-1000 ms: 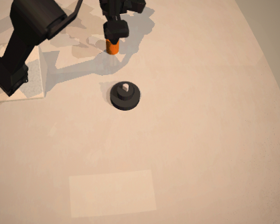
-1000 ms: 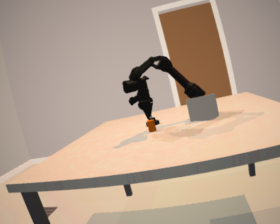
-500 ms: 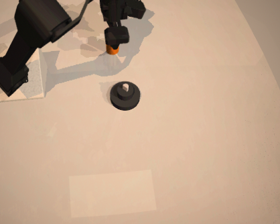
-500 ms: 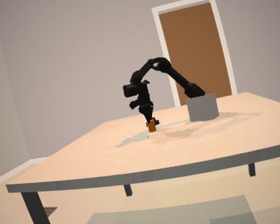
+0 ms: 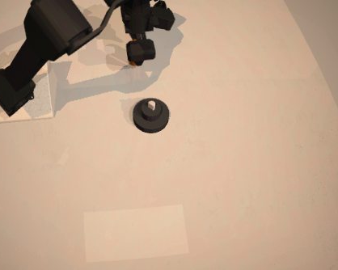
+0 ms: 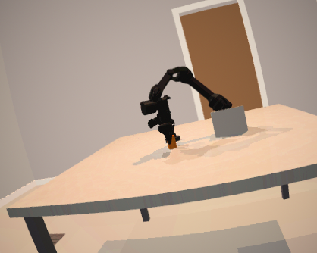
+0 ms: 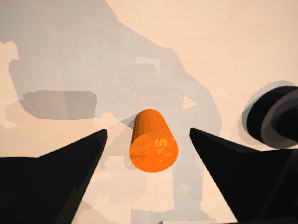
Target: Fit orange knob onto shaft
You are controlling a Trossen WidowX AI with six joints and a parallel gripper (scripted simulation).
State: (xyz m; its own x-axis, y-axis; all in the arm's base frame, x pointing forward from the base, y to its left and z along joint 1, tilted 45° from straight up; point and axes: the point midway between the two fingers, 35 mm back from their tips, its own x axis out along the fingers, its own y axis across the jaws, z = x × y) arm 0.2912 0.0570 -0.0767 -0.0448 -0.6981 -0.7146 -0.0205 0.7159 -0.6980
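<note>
The orange knob is 10 mm above my gripper tip. Round my gripper tip: round pedestal: 10 mm ahead, 180 mm to the right.
</note>
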